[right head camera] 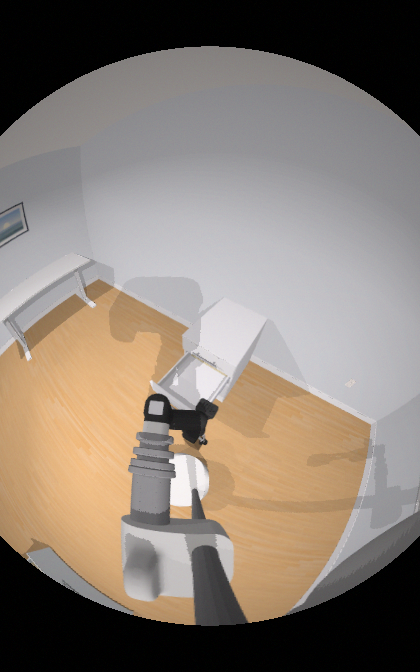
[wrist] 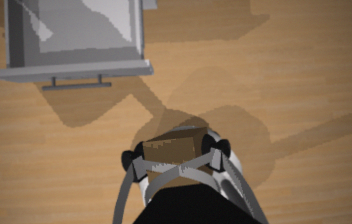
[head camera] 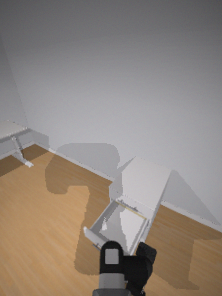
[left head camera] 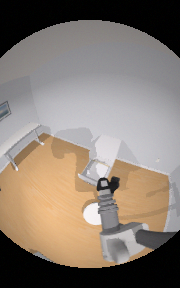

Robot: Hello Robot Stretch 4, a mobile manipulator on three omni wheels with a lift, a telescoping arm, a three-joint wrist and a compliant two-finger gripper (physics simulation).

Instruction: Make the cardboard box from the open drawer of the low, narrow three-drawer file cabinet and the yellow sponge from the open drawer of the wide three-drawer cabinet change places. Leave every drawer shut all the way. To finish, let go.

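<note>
My gripper point(wrist: 175, 150) point(right head camera: 202, 440) is shut on the brown cardboard box point(wrist: 170, 146). It holds the box above the floor, in front and to the right of the open drawer in the wrist view. The low, narrow white file cabinet point(head camera: 142, 177) point(left head camera: 107, 147) point(right head camera: 227, 325) stands near the wall. Its open drawer point(head camera: 91, 236) point(right head camera: 160, 388) point(wrist: 75, 71) has a dark bar handle, and its visible inside holds no object, only light and shadow patches. The yellow sponge does not show. The wide cabinet cannot be clearly made out.
A long white table point(left head camera: 22, 138) point(right head camera: 47, 280) stands along the left wall. My round white base point(left head camera: 93, 213) point(right head camera: 187, 481) is on the floor under the arm. A grey flat surface point(right head camera: 75, 580) shows in part at the lower left edge; I cannot tell what it is.
</note>
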